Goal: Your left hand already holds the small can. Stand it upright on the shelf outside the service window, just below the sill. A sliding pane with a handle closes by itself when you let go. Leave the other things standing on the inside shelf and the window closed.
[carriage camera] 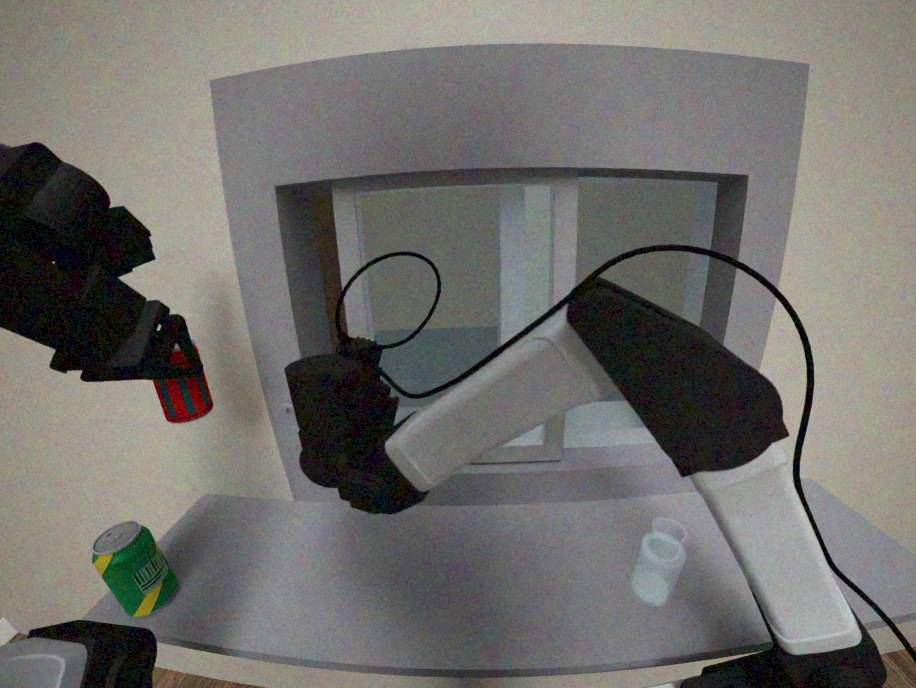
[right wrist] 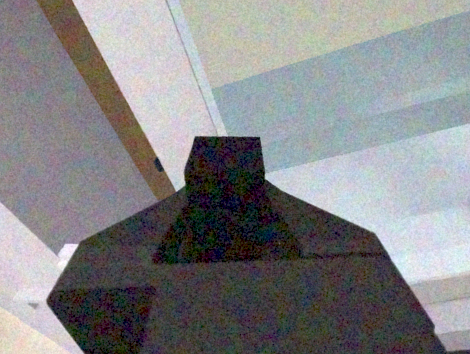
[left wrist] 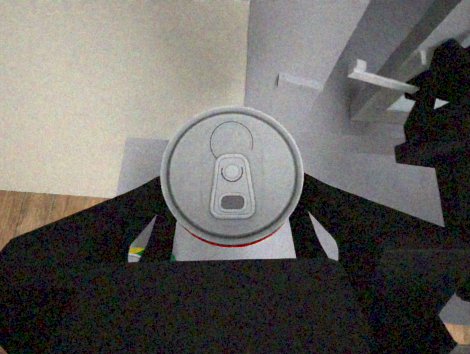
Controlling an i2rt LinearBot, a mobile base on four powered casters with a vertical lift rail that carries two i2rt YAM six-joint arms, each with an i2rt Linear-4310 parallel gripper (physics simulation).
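Places are measured from the left arm's base along level axes (x right, y ahead, z up), in millimetres.
Pixels of known places: left gripper, fingertip midpoint: [carriage camera: 181,372] [left wrist: 232,179]; right gripper, fingertip midpoint: [right wrist: 228,185] [left wrist: 456,46].
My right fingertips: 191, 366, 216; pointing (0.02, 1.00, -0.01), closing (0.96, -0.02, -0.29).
Observation:
Behind a point stands the place of what it marks, as x, y, z.
My left gripper [carriage camera: 177,355] {-3, 228, 297} [left wrist: 232,179] {-3, 228, 297} is shut on the small can [carriage camera: 185,403] {14, 203, 269} [left wrist: 232,185] {-2, 218, 331}, red with teal stripes, nearly upright before the wall beside the window frame. My right gripper [left wrist: 414,92] [right wrist: 228,185] {191, 366, 217} is at the white handle [left wrist: 382,80] {131, 341, 204} [right wrist: 67,250] {106, 349, 217} and shut on it; its fingertips are hidden in the carriage camera. The sliding pane [carriage camera: 345,222] {179, 370, 455} [right wrist: 145,90] {173, 370, 272} stands a little open: a narrow gap with a brown strip [carriage camera: 325,244] {-377, 1851, 458} [right wrist: 125,130] {-593, 1867, -158} shows along its left edge. The outside shelf just below the sill cannot be made out clearly.
The inside shelf [carriage camera: 407,592] {240, 182, -19} runs below the window frame [carriage camera: 251,148] {61, 358, 563}. A green and yellow can [carriage camera: 136,570] {-94, 144, 65} [left wrist: 136,250] {-119, 191, 92} stands at its left end. A clear glass [carriage camera: 657,570] {547, 131, 50} stands toward the right, beside my right arm [carriage camera: 777,548] {521, 16, 229}. A black cable [carriage camera: 809,370] loops across the window.

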